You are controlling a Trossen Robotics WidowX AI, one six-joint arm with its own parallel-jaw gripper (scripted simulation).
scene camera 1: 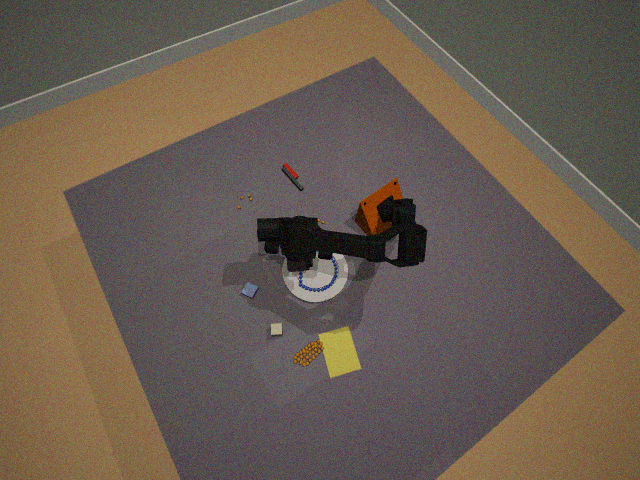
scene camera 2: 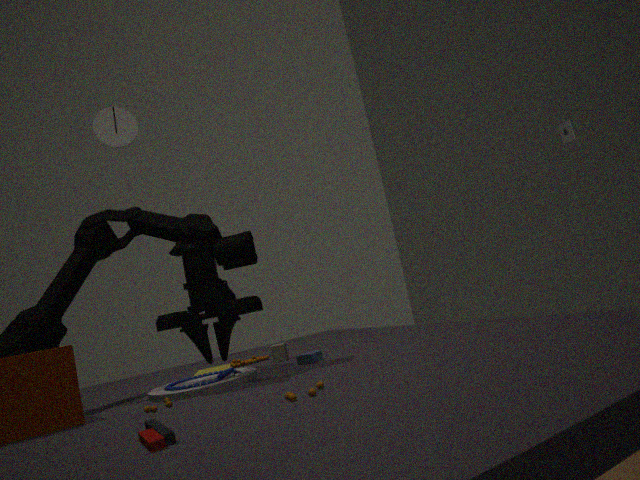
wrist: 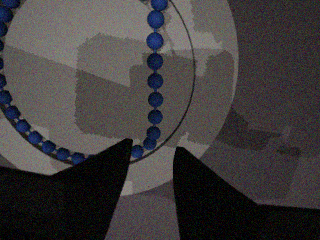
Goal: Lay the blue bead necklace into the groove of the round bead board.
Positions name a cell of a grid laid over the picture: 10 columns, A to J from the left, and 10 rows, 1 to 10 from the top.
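Note:
My gripper (scene camera 2: D8) (scene camera 1: E6) (wrist: E7). Yellow sheet (scene camera 1: F8), out of frame in the wrist view. Round white bead board (scene camera 1: F6) (wrist: C4).

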